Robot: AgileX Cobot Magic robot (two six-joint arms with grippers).
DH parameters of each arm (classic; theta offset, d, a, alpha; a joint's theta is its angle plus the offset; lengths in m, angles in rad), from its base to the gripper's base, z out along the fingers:
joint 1: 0 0.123 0 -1.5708
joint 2: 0.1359 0 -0.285 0
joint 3: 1.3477 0 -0.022 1.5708
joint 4: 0 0.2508 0 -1.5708
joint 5: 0 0 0.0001 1.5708
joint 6: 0 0.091 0 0
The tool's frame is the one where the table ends.
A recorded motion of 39 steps. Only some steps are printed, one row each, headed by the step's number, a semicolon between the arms.
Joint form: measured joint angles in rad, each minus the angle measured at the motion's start. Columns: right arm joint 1, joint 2, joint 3, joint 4, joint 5, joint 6; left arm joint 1, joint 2, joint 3, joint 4, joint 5, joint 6.
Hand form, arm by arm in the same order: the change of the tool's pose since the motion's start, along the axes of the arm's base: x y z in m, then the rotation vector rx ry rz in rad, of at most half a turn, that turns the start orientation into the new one. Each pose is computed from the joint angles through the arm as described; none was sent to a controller.
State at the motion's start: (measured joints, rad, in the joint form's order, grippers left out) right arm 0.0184 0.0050 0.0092 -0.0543 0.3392 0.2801; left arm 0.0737 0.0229 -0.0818 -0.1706 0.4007 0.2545
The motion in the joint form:
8: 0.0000 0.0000 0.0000 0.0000 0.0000 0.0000; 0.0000 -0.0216 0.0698 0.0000 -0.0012 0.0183
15: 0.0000 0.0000 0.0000 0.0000 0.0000 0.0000; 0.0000 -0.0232 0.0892 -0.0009 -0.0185 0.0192
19: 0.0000 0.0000 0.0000 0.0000 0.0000 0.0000; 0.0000 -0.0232 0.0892 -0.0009 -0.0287 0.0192
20: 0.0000 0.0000 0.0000 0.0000 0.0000 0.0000; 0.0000 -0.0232 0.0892 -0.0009 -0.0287 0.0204
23: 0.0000 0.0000 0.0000 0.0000 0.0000 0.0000; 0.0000 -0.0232 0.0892 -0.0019 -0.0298 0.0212
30: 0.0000 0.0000 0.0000 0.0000 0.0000 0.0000; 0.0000 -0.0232 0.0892 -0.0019 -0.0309 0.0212
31: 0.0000 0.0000 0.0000 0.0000 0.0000 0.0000; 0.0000 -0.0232 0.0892 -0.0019 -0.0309 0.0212
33: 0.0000 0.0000 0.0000 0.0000 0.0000 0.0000; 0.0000 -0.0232 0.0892 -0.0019 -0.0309 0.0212
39: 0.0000 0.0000 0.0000 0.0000 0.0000 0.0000; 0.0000 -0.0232 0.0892 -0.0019 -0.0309 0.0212
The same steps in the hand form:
8: 0.0000 0.0000 0.0000 0.0000 0.0000 0.0000; 0.0005 0.0001 -0.0221 0.0141 0.0470 -0.0047
15: 0.0000 0.0000 0.0000 0.0000 0.0000 0.0000; 0.0012 0.0003 -0.0270 0.0137 0.0477 -0.0021
19: 0.0000 0.0000 0.0000 0.0000 0.0000 0.0000; 0.0014 0.0005 -0.0261 0.0143 0.0376 -0.0003
20: 0.0000 0.0000 0.0000 0.0000 0.0000 0.0000; 0.0014 0.0005 -0.0261 0.0155 0.0376 -0.0006
23: 0.0000 0.0000 0.0000 0.0000 0.0000 0.0000; 0.0015 0.0005 -0.0260 0.0153 0.0365 -0.0008
30: 0.0000 0.0000 0.0000 0.0000 0.0000 0.0000; 0.0015 0.0005 -0.0259 0.0154 0.0354 -0.0006
31: 0.0000 0.0000 0.0000 0.0000 0.0000 0.0000; 0.0015 0.0005 -0.0259 0.0154 0.0354 -0.0006
33: 0.0000 0.0000 0.0000 0.0000 0.0000 0.0000; 0.0015 0.0005 -0.0259 0.0154 0.0354 -0.0006
39: 0.0000 0.0000 0.0000 0.0000 0.0000 0.0000; 0.0015 0.0005 -0.0259 0.0154 0.0354 -0.0006

